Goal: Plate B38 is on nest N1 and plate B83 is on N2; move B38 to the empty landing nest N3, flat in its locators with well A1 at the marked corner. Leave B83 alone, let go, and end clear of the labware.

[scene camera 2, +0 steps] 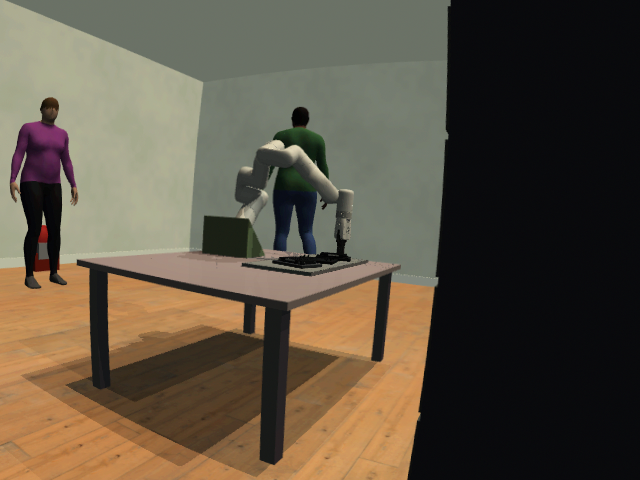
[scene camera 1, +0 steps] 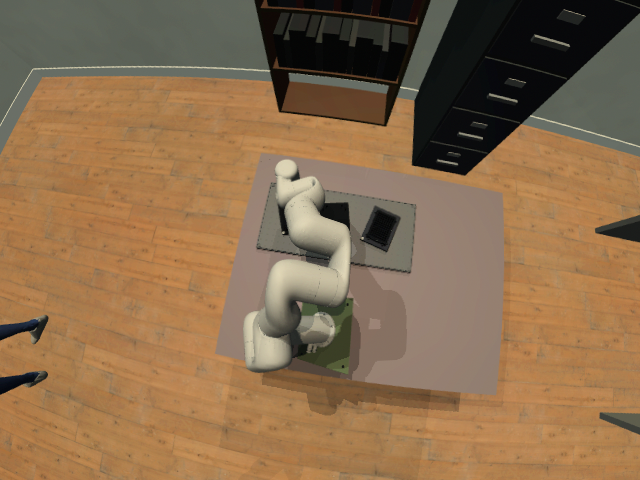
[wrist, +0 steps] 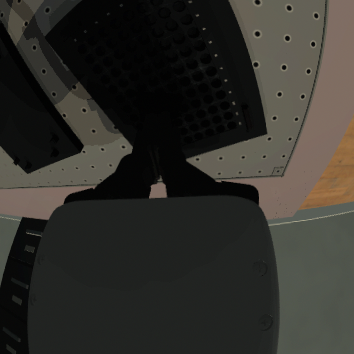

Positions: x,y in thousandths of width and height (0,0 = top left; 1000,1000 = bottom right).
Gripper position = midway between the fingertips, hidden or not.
In view: my gripper (wrist: 453,363) and a grey pegboard (scene camera 2: 535,551).
The grey pegboard shows as well in the wrist view (wrist: 804,143).
